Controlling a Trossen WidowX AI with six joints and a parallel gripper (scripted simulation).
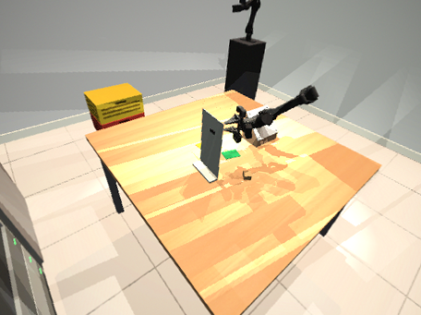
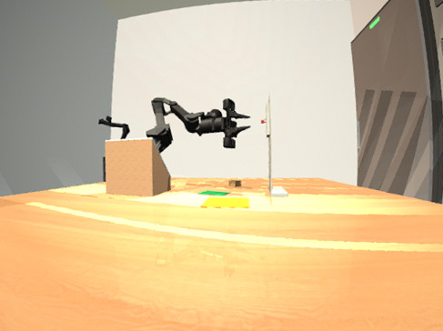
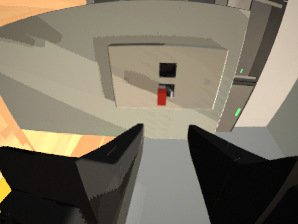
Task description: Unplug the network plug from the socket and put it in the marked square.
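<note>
Right now my gripper tip is 6 cm short of the red-and-grey plug and 1 cm to the left of it. The rest, counted from my gripper tip: green board (13 cm behind, 3 cm to the right, 26 cm below); white upright panel (8 cm ahead, 10 cm below); small tan cube (6 cm behind, 16 cm to the left, 24 cm below).
</note>
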